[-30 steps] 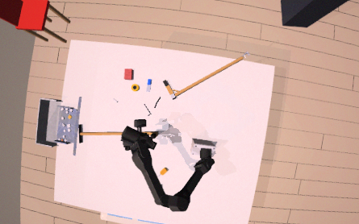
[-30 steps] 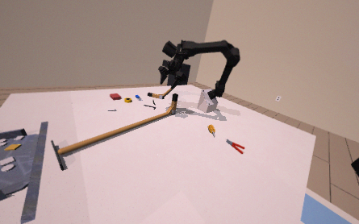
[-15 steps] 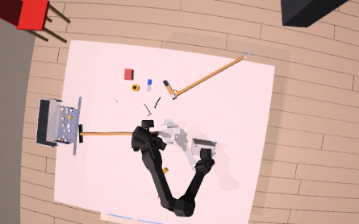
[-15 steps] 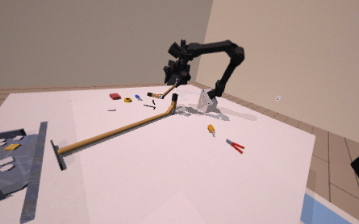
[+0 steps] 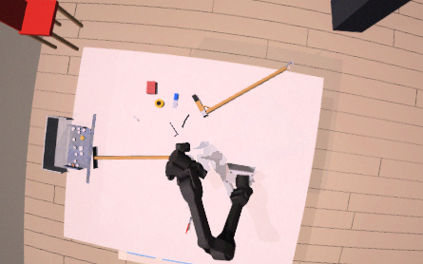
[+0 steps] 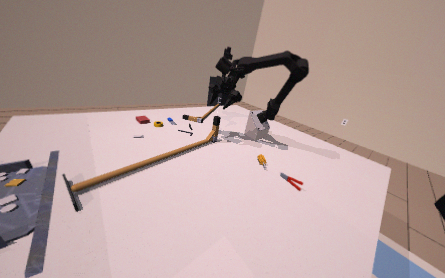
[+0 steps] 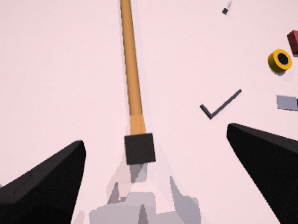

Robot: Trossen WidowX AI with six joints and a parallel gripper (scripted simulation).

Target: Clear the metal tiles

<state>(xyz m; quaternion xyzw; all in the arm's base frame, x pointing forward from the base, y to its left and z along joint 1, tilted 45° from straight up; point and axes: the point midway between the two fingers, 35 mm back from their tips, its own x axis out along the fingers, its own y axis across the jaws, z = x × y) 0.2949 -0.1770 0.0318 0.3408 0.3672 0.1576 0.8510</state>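
My gripper tip is now 19 cm above the hex key, 14 cm to the left of it and 6 cm short of it. Round my gripper tip: yellow ring: 31 cm to the right, 19 cm below, 15 cm ahead; blue-white piece: 33 cm to the right, 19 cm below, 5 cm ahead; yellow tool: 30 cm to the left, 18 cm below, 5 cm behind.
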